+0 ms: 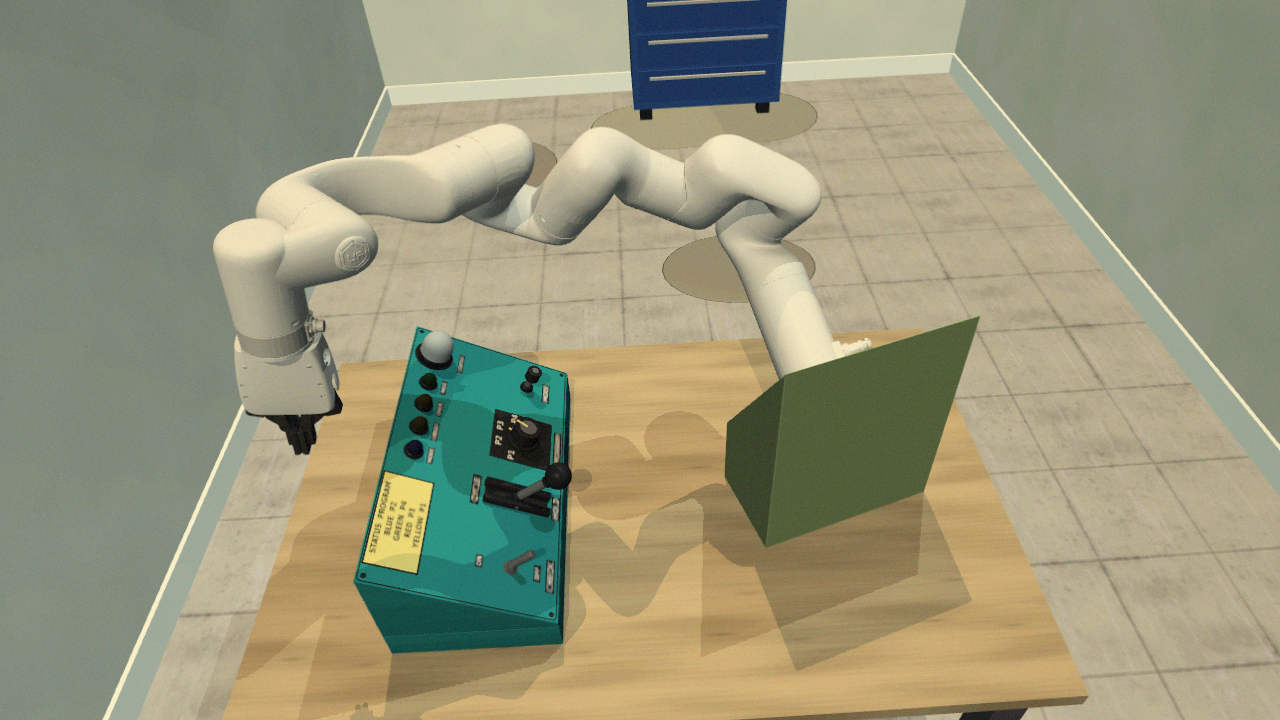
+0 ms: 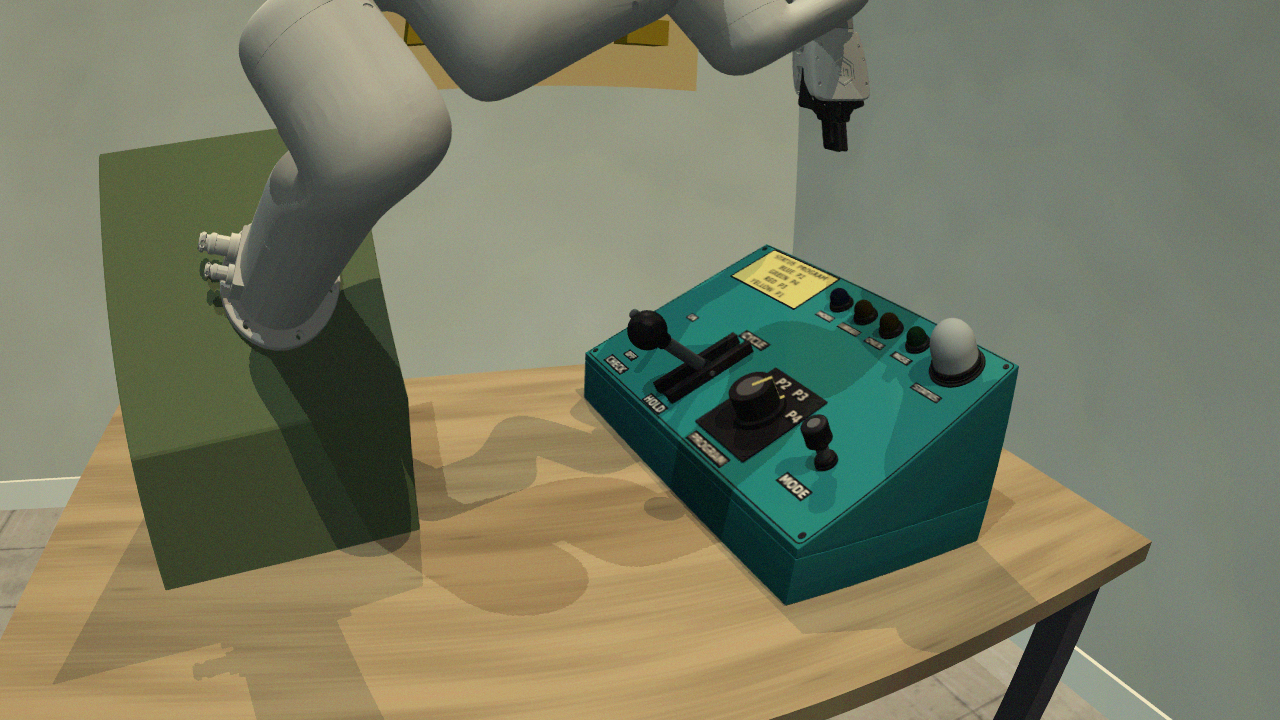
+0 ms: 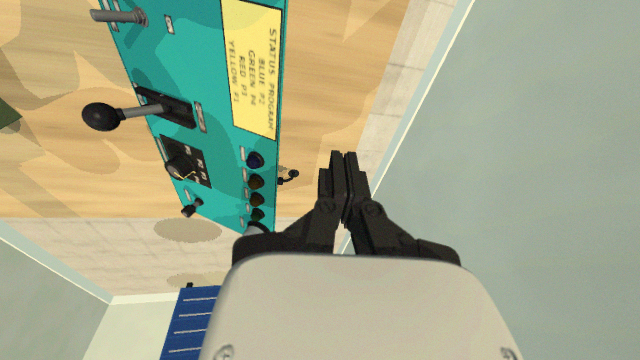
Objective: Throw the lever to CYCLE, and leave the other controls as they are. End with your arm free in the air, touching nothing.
Labels:
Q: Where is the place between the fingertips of my gripper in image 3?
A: At 339,166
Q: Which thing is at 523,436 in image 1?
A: A program dial.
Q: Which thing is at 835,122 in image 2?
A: My gripper.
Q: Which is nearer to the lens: the mode control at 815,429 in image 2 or the program dial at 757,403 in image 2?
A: The mode control.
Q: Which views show my gripper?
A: Image 1, image 2 and image 3: all of them.

